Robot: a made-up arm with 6 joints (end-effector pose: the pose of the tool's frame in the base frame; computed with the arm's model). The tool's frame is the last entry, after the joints.
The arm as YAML. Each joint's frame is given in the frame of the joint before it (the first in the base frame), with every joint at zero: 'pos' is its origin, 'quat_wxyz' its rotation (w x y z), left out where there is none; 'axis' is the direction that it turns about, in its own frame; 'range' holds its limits. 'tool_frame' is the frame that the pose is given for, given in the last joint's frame.
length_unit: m
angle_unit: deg
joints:
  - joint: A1
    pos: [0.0, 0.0, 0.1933]
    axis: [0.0, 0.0, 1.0]
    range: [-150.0, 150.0]
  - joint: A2
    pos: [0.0, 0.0, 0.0]
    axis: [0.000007, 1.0, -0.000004]
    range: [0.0, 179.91]
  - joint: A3
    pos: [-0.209, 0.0, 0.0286]
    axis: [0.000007, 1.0, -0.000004]
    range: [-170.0, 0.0]
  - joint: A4
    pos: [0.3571, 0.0, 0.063]
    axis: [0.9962, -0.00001, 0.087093]
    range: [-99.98, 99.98]
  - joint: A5
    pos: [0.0, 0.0, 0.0]
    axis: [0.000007, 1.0, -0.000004]
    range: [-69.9, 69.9]
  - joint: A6
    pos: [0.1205, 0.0, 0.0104]
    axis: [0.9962, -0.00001, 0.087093]
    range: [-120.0, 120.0]
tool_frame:
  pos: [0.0, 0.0, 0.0]
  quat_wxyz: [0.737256, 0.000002, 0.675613, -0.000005]
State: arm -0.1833 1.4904 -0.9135 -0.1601 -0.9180 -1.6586
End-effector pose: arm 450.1 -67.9 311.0 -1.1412 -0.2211 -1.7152
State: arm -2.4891 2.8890 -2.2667 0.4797 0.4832 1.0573
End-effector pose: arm -463.3 -386.8 -36.7 2.5201 -0.1306 -0.7274
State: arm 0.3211 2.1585 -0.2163 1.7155 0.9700 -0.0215
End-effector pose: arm 29.0 113.8 -73.8 -2.7163 -0.8863 1.4171
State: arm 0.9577 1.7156 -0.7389 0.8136 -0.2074 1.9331
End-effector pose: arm 243.9 315.4 54.1 2.6227 -0.6877 1.4871
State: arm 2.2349 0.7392 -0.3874 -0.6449 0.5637 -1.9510
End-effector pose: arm -158.5 265.6 214.7 -2.7515 -0.8167 1.2933
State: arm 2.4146 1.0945 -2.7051 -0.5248 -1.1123 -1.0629
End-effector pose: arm 148.8 -205.0 787.8 1.1897 -0.4123 0.5047
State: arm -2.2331 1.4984 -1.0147 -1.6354 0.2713 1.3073
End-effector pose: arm -312.8 -348.4 250.5 -2.3044 1.0100 1.5371
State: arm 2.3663 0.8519 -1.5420 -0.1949 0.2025 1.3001
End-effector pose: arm -154.1 157.7 711.3 0.9469 0.3618 -2.6421
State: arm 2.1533 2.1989 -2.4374 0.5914 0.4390 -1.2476
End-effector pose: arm -351.5 481.4 485.7 -1.6409 0.8791 0.7680
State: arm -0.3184 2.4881 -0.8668 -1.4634 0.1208 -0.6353
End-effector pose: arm 214.9 -86.2 -182.2 3.1015 -0.1157 -1.3612
